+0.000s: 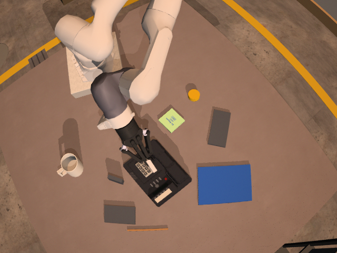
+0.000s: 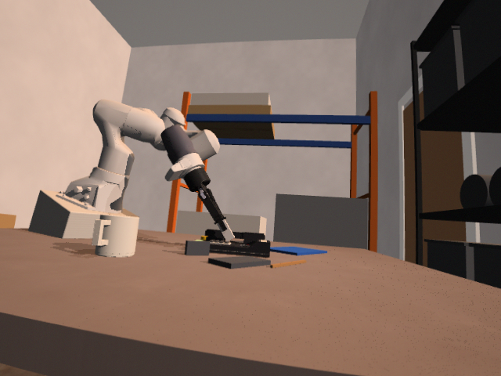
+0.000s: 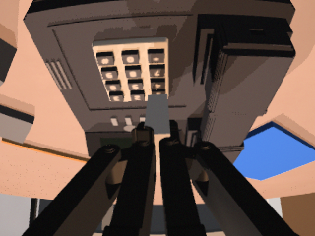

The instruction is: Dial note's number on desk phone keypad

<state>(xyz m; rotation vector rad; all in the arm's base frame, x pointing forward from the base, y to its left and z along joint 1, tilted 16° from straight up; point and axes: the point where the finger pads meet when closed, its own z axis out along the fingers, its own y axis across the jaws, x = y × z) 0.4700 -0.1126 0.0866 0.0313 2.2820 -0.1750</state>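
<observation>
Right now my hand is 50 mm to the right of the handset, 30 mm short of it and 20 mm above it. Round my hand: pencil: 190 mm to the right, 170 mm ahead, 60 mm below; then grey block: 140 mm to the right, 60 mm behind, 50 mm below; then note: 200 mm to the left, 90 mm behind, 60 mm below.
</observation>
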